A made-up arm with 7 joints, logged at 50 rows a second.
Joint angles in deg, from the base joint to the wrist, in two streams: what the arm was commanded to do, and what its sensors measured. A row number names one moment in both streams.
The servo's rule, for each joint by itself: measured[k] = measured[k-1] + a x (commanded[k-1-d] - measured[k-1]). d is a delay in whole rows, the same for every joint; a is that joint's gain. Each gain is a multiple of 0.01, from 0.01 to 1. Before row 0 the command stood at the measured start. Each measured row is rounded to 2 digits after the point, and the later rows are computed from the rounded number. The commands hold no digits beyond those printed.
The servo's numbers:
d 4
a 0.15 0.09 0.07 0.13 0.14 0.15 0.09
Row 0, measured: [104.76, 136.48, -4.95, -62.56, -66.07, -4.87, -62.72]
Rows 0 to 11, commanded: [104.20, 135.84, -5.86, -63.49, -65.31, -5.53, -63.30]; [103.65, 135.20, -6.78, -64.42, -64.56, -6.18, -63.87]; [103.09, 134.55, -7.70, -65.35, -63.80, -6.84, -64.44]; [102.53, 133.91, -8.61, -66.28, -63.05, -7.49, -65.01]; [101.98, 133.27, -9.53, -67.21, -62.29, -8.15, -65.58]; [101.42, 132.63, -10.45, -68.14, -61.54, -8.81, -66.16]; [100.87, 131.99, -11.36, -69.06, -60.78, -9.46, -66.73]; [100.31, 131.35, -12.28, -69.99, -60.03, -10.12, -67.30]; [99.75, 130.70, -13.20, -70.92, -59.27, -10.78, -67.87]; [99.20, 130.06, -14.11, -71.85, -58.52, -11.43, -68.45]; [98.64, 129.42, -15.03, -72.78, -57.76, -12.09, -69.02]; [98.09, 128.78, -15.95, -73.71, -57.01, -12.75, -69.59]
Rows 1 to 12, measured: [104.76, 136.48, -4.95, -62.56, -66.07, -4.87, -62.72]; [104.76, 136.48, -4.95, -62.56, -66.07, -4.87, -62.72]; [104.76, 136.48, -4.95, -62.56, -66.07, -4.87, -62.72]; [104.76, 136.48, -4.95, -62.56, -66.07, -4.87, -62.72]; [104.68, 136.42, -5.01, -62.68, -65.96, -4.97, -62.77]; [104.53, 136.31, -5.13, -62.91, -65.76, -5.15, -62.87]; [104.31, 136.15, -5.31, -63.23, -65.49, -5.40, -63.01]; [104.04, 135.95, -5.54, -63.63, -65.15, -5.71, -63.19]; [103.73, 135.71, -5.82, -64.10, -64.75, -6.08, -63.41]; [103.38, 135.43, -6.14, -64.63, -64.30, -6.49, -63.66]; [103.00, 135.12, -6.51, -65.21, -63.81, -6.94, -63.94]; [102.60, 134.78, -6.91, -65.83, -63.28, -7.42, -64.24]
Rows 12 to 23, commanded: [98.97, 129.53, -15.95, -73.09, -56.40, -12.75, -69.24]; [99.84, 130.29, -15.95, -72.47, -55.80, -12.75, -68.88]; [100.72, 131.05, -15.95, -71.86, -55.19, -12.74, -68.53]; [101.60, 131.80, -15.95, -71.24, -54.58, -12.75, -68.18]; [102.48, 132.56, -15.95, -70.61, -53.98, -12.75, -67.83]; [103.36, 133.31, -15.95, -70.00, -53.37, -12.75, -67.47]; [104.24, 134.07, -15.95, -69.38, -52.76, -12.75, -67.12]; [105.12, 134.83, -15.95, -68.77, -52.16, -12.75, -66.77]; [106.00, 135.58, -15.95, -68.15, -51.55, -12.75, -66.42]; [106.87, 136.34, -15.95, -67.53, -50.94, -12.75, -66.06]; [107.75, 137.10, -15.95, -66.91, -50.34, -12.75, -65.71]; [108.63, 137.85, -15.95, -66.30, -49.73, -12.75, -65.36]
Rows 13 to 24, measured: [102.17, 134.41, -7.35, -66.49, -62.72, -7.92, -64.57]; [101.72, 134.02, -7.82, -67.19, -62.13, -8.45, -64.92]; [101.26, 133.61, -8.32, -67.92, -61.52, -9.00, -65.29]; [100.78, 133.18, -8.85, -68.67, -60.89, -9.56, -65.68]; [100.51, 132.85, -9.35, -69.24, -60.26, -10.04, -66.00]; [100.41, 132.62, -9.81, -69.66, -59.64, -10.45, -66.26]; [100.46, 132.48, -10.24, -69.95, -59.02, -10.79, -66.46]; [100.63, 132.42, -10.64, -70.12, -58.40, -11.08, -66.61]; [100.91, 132.43, -11.01, -70.18, -57.78, -11.33, -66.72]; [101.28, 132.51, -11.36, -70.16, -57.16, -11.54, -66.79]; [101.72, 132.65, -11.68, -70.06, -56.54, -11.72, -66.82]; [102.23, 132.85, -11.98, -69.89, -55.93, -11.87, -66.82]
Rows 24 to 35, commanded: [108.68, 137.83, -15.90, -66.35, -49.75, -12.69, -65.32]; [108.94, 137.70, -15.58, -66.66, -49.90, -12.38, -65.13]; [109.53, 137.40, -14.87, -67.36, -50.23, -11.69, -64.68]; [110.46, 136.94, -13.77, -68.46, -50.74, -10.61, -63.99]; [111.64, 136.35, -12.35, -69.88, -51.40, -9.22, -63.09]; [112.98, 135.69, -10.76, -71.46, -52.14, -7.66, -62.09]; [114.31, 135.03, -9.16, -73.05, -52.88, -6.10, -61.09]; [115.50, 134.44, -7.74, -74.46, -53.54, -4.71, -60.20]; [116.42, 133.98, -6.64, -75.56, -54.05, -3.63, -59.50]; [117.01, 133.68, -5.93, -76.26, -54.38, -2.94, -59.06]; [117.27, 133.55, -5.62, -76.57, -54.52, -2.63, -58.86]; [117.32, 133.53, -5.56, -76.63, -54.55, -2.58, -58.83]
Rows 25 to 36, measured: [102.80, 133.10, -12.26, -69.66, -55.32, -12.00, -66.78]; [103.41, 133.39, -12.52, -69.38, -54.71, -12.11, -66.72]; [104.06, 133.72, -12.76, -69.06, -54.10, -12.21, -66.63]; [104.75, 134.09, -12.98, -68.70, -53.49, -12.29, -66.52]; [105.34, 134.43, -13.18, -68.39, -52.97, -12.35, -66.41]; [105.88, 134.72, -13.35, -68.17, -52.54, -12.35, -66.29]; [106.43, 134.96, -13.46, -68.06, -52.22, -12.25, -66.15]; [107.03, 135.14, -13.48, -68.11, -52.01, -12.00, -65.96]; [107.72, 135.25, -13.40, -68.34, -51.92, -11.58, -65.70]; [108.51, 135.29, -13.22, -68.75, -51.95, -10.99, -65.38]; [109.38, 135.27, -12.94, -69.31, -52.08, -10.26, -64.99]; [110.30, 135.20, -12.58, -69.98, -52.28, -9.43, -64.56]
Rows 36 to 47, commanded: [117.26, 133.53, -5.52, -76.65, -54.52, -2.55, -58.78]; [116.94, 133.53, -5.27, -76.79, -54.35, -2.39, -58.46]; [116.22, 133.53, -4.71, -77.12, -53.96, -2.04, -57.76]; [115.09, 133.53, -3.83, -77.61, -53.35, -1.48, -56.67]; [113.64, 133.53, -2.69, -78.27, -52.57, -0.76, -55.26]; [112.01, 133.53, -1.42, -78.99, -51.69, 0.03, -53.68]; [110.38, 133.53, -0.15, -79.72, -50.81, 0.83, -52.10]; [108.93, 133.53, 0.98, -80.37, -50.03, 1.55, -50.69]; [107.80, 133.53, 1.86, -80.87, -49.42, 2.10, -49.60]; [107.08, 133.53, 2.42, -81.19, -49.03, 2.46, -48.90]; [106.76, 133.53, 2.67, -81.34, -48.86, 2.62, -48.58]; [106.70, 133.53, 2.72, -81.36, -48.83, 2.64, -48.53]
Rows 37 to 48, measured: [111.22, 135.09, -12.16, -70.71, -52.53, -8.56, -64.10]; [112.09, 134.96, -11.72, -71.43, -52.79, -7.72, -63.65]; [112.87, 134.83, -11.29, -72.10, -53.03, -6.96, -63.22]; [113.54, 134.71, -10.89, -72.69, -53.24, -6.30, -62.82]; [114.10, 134.60, -10.51, -73.20, -53.42, -5.74, -62.46]; [114.53, 134.50, -10.14, -73.67, -53.55, -5.24, -62.10]; [114.78, 134.41, -9.76, -74.12, -53.61, -4.76, -61.71]; [114.83, 134.33, -9.34, -74.57, -53.57, -4.27, -61.26]; [114.65, 134.26, -8.87, -75.05, -53.43, -3.74, -60.72]; [114.25, 134.19, -8.35, -75.56, -53.19, -3.17, -60.09]; [113.67, 134.13, -7.78, -76.10, -52.86, -2.57, -59.37]; [112.96, 134.08, -7.17, -76.66, -52.46, -1.95, -58.59]
